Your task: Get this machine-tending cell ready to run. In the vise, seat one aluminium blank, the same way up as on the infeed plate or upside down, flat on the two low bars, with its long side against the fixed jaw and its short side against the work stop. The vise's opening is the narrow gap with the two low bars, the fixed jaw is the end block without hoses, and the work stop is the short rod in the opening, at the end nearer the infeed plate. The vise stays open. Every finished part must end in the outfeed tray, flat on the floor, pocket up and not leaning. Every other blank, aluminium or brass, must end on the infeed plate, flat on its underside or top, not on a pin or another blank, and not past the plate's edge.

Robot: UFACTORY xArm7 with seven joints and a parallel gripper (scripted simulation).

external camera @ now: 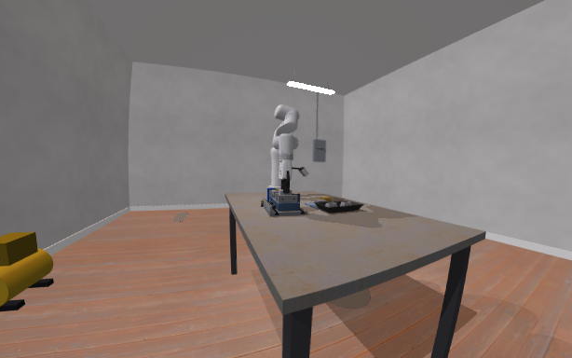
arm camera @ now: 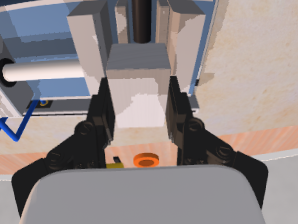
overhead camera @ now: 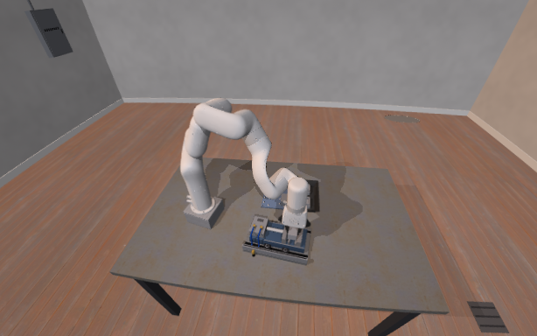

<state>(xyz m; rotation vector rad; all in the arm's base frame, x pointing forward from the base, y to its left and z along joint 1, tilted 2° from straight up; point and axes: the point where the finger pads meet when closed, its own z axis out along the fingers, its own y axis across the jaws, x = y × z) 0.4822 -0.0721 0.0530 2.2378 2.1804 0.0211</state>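
Right now my hand is 9 cm past the white piston rod, 5 cm above it and 1 cm to the right of it. Round my hand: brass blank (33 cm to the left, 18 cm behind, 10 cm below); then vise (8 cm below, 7 cm behind, 1 cm to the left).
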